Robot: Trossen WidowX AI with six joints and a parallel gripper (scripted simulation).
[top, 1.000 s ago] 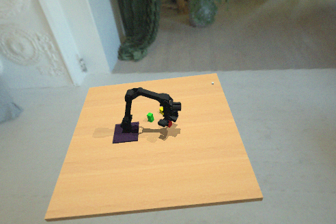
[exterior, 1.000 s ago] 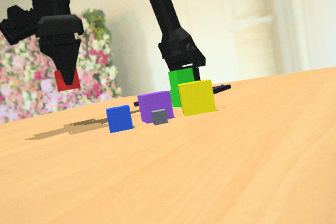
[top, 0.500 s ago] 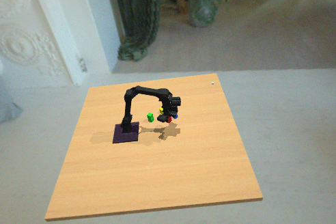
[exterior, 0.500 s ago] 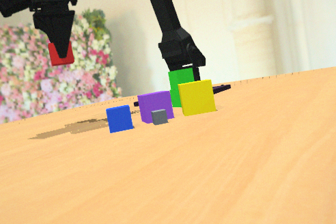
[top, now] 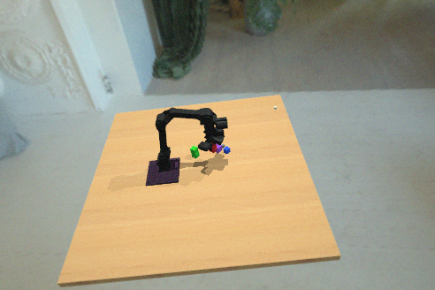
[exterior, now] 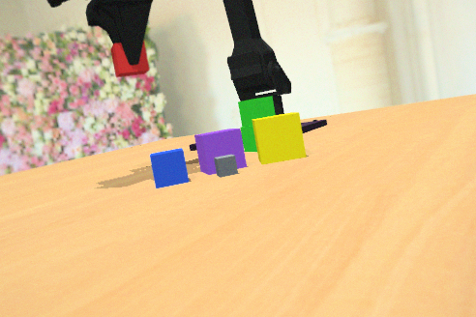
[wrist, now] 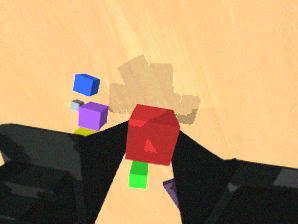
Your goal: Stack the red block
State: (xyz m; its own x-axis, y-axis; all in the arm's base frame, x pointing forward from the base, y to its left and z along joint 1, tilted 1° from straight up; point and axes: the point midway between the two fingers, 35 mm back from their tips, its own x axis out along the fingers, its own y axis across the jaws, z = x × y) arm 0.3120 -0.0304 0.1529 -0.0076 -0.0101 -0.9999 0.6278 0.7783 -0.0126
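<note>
My gripper tip is now 17 cm to the right of the yellow block, 11 cm above it and 1 cm past it. The rest, counted from my gripper tip: red block: 1 cm above; then blue block: 12 cm below, 10 cm to the left, 9 cm ahead; then purple block: 12 cm to the left, 11 cm below, 3 cm ahead.
</note>
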